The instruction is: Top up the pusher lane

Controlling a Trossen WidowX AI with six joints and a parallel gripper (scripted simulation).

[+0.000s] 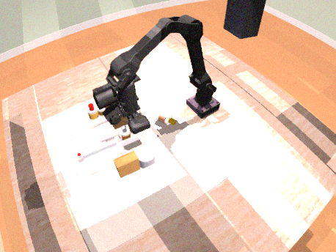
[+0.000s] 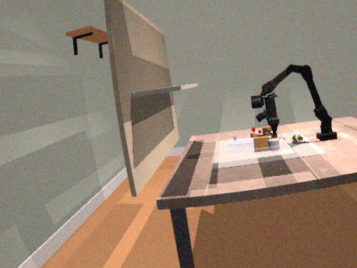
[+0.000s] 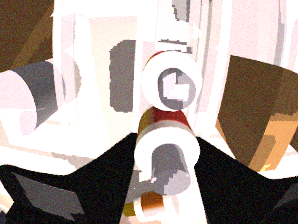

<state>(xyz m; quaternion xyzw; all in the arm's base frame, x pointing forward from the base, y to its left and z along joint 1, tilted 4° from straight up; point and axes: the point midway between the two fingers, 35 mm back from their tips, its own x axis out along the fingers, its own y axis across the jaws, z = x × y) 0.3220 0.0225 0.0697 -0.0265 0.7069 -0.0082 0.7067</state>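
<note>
Right now my gripper tip is 10 mm short of the grey cylinder, 130 mm to the right of it and 30 mm above it. Round my gripper tip: pusher lane (140 mm ahead, 30 mm to the left, 40 mm below); then red mark (220 mm ahead, 40 mm to the left, 20 mm above).
</note>
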